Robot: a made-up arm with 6 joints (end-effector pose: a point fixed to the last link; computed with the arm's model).
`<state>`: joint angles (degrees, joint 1 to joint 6).
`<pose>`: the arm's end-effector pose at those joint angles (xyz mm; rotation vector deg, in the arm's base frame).
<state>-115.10 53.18 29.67 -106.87 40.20 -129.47</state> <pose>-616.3 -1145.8 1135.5 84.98 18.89 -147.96</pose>
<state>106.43 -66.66 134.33 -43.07 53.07 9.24</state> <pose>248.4 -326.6 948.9 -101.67 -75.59 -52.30</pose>
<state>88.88 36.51 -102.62 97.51 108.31 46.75</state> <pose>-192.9 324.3 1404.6 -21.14 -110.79 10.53</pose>
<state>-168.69 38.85 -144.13 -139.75 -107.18 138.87</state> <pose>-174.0 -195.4 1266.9 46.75 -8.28 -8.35</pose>
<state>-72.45 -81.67 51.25 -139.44 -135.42 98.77</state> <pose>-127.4 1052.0 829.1 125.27 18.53 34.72</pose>
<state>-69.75 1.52 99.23 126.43 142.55 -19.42</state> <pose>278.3 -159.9 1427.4 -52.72 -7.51 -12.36</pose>
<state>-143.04 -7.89 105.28 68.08 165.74 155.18</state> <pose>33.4 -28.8 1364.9 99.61 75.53 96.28</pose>
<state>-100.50 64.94 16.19 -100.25 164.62 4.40</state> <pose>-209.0 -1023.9 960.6 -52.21 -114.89 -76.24</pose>
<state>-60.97 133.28 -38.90 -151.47 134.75 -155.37</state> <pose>462.5 -857.7 -132.7 -42.07 40.61 152.97</pose>
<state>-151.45 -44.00 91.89 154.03 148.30 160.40</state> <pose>587.0 245.6 1325.7 28.94 95.34 25.92</pose>
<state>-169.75 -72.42 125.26 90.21 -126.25 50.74</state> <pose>692.0 291.4 826.8 -29.95 107.40 55.94</pose>
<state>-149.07 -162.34 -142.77 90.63 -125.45 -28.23</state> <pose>20.7 166.4 -419.3 -93.13 29.15 32.98</pose>
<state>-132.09 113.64 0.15 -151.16 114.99 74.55</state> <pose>-823.5 -895.3 95.6 -9.76 -35.50 -28.56</pose>
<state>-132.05 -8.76 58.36 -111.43 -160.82 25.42</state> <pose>130.3 -9.5 1555.3 -156.24 -68.28 -47.45</pose>
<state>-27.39 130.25 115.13 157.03 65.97 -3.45</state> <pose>418.0 -20.3 -525.2 77.11 155.61 11.90</pose>
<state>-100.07 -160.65 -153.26 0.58 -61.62 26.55</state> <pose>9.0 137.6 -44.2 14.50 26.20 139.66</pose>
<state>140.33 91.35 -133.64 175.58 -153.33 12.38</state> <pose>-735.8 555.8 622.2 -87.53 113.34 99.13</pose>
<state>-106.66 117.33 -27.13 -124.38 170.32 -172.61</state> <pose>-275.7 -1001.2 1.4 -50.32 55.24 55.77</pose>
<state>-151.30 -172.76 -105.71 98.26 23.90 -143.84</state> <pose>-332.9 -278.6 -456.3 55.34 -76.31 35.35</pose>
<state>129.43 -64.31 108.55 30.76 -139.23 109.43</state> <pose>606.5 -546.9 1101.3 118.92 21.30 56.32</pose>
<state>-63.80 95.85 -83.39 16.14 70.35 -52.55</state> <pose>627.9 -1093.8 791.5 108.43 -29.29 90.69</pose>
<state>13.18 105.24 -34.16 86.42 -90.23 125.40</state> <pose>1383.5 150.4 301.1 95.88 -0.77 1.30</pose>
